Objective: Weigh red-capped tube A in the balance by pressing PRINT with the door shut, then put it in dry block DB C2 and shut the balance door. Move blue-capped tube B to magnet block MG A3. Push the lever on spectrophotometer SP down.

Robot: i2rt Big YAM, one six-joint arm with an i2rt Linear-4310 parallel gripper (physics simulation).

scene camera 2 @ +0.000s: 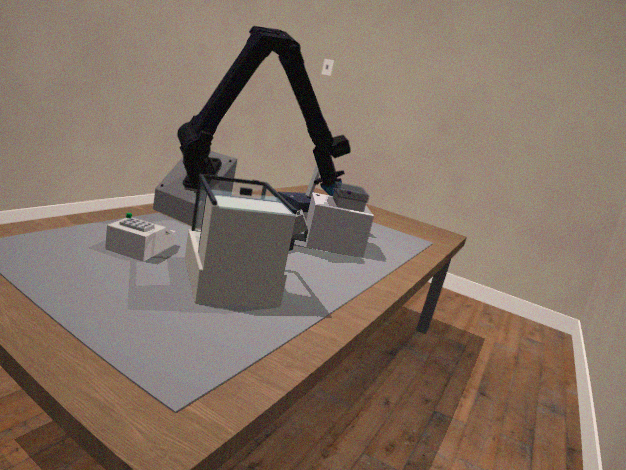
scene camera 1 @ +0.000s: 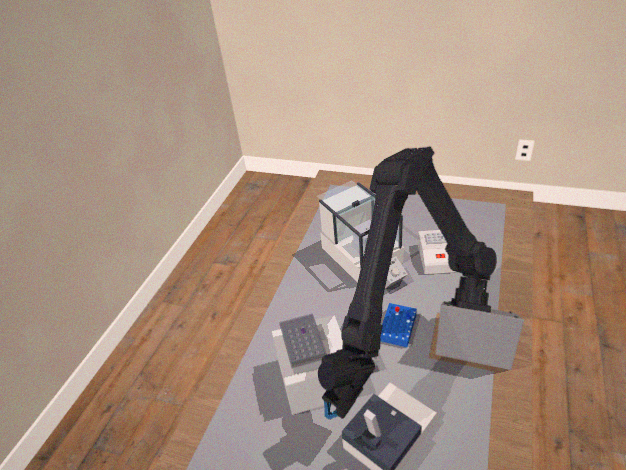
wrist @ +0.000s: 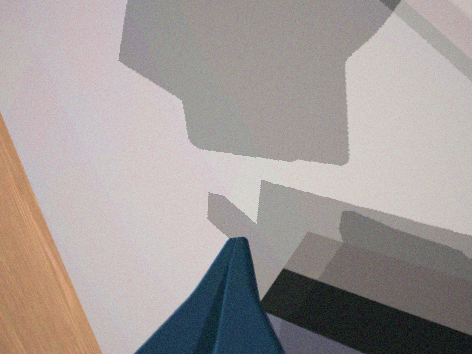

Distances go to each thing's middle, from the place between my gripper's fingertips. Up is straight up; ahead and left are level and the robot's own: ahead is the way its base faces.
The white block with grey top [scene camera 1: 301, 343] is 17 cm to the right of my hand and 7 cm ahead of it. The rest, counted from my hand: glass-box balance [scene camera 1: 346, 211]: 69 cm to the right, 1 cm ahead, 1 cm above.
